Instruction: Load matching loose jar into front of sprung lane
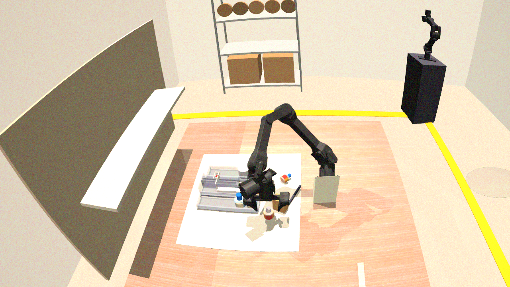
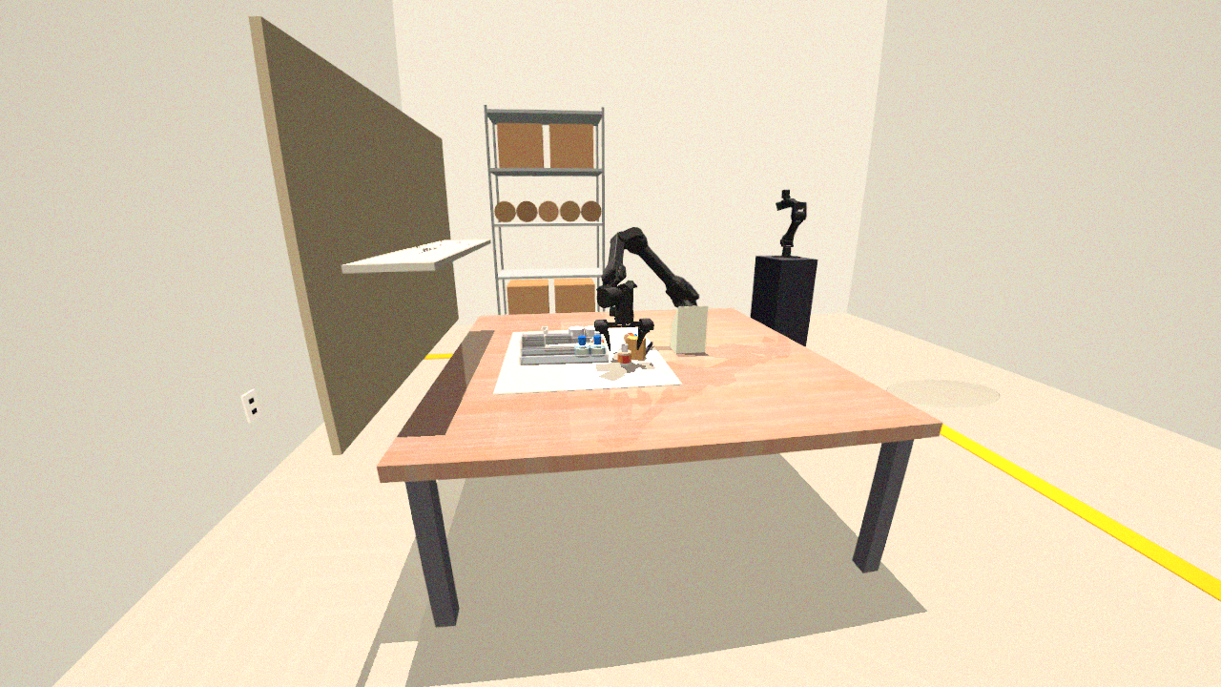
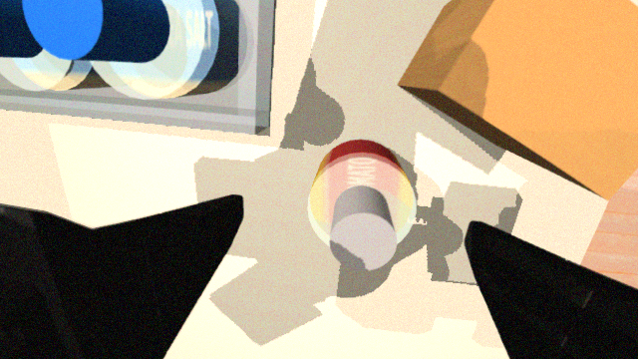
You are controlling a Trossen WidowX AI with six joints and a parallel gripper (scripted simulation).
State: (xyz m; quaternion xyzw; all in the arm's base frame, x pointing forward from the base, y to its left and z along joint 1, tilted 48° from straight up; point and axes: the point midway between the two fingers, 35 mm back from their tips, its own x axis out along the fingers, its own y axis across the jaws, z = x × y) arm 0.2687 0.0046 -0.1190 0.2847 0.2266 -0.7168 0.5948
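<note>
Now: the orange box 60 mm behind my gripper tip, 50 mm to the right of it and 10 mm below it. The rest, counted from my gripper tip: blue-lidded jar: 100 mm behind, 230 mm to the right, 30 mm below; then black rod: 130 mm behind, 120 mm to the right, 40 mm below; then lane rack: 200 mm ahead, 200 mm to the right, 30 mm below.
</note>
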